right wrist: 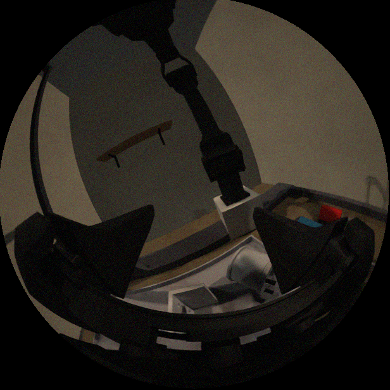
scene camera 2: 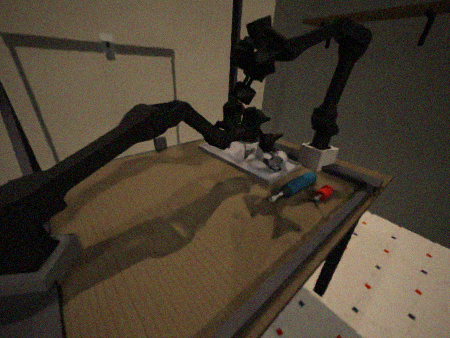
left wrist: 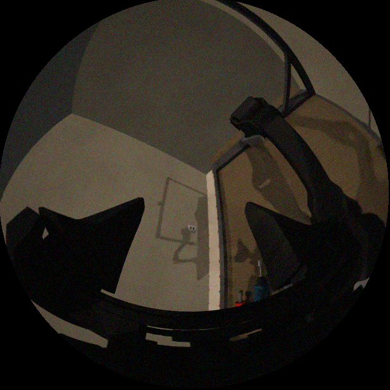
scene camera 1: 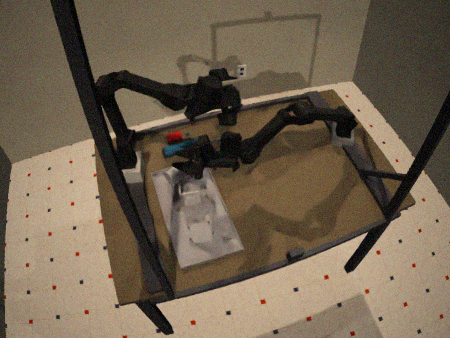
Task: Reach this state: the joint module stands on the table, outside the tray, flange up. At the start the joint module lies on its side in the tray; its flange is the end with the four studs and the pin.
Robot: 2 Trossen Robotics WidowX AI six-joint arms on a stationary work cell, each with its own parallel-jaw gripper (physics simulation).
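Places are measured from the left arm's base along level axes (x up, y right, z ahead), in metres.
Pixels of known places: left gripper, fingertip midpoint: (scene camera 2: pixel 247 81) (scene camera 1: pixel 239 91); right gripper, fingertip midpoint: (scene camera 2: pixel 276 126) (scene camera 1: pixel 173 158); left arm's base, origin of the base link: (scene camera 2: pixel 319 146) (scene camera 1: pixel 128 162); right arm's base, origin of the base link: (scene camera 2: pixel 29 256) (scene camera 1: pixel 343 132).
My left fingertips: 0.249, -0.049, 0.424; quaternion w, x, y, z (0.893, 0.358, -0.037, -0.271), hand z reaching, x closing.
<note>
Ahead of a thing's pixels: the offset from my left fingertips to its middle, as dx, dy, dz.
The joint module @(-0.298, +0.087, -0.242) (scene camera 2: pixel 274 162) (right wrist: pixel 247 265), a pale cylinder, lies on its side inside the tray (scene camera 1: pixel 235 240) (scene camera 2: pixel 225 157). In the right wrist view its flange with dark studs faces the lower right, partly behind a finger. In scene camera 1 the right arm's gripper hides it. My right gripper (scene camera 1: pixel 186 157) (scene camera 2: pixel 274 127) (right wrist: pixel 205 211) is open and empty, above the tray's end near the module. My left gripper (scene camera 1: pixel 235 97) (scene camera 2: pixel 254 57) (left wrist: pixel 196 205) is open and empty, raised high and facing away from the tray.
A white bracket @(-0.294, +0.186, -0.197) (scene camera 1: pixel 192 192) (right wrist: pixel 192 297) is in the tray, with small pegs beyond it. A blue-handled tool @(-0.313, -0.061, -0.181) (scene camera 1: pixel 175 149) (scene camera 2: pixel 300 184) (left wrist: pixel 261 291) and a red-handled tool @(-0.316, -0.131, -0.229) (scene camera 1: pixel 174 137) (scene camera 2: pixel 325 192) (left wrist: pixel 239 303) lie beside the tray. The left arm's white base (scene camera 2: pixel 319 156) stands nearby.
</note>
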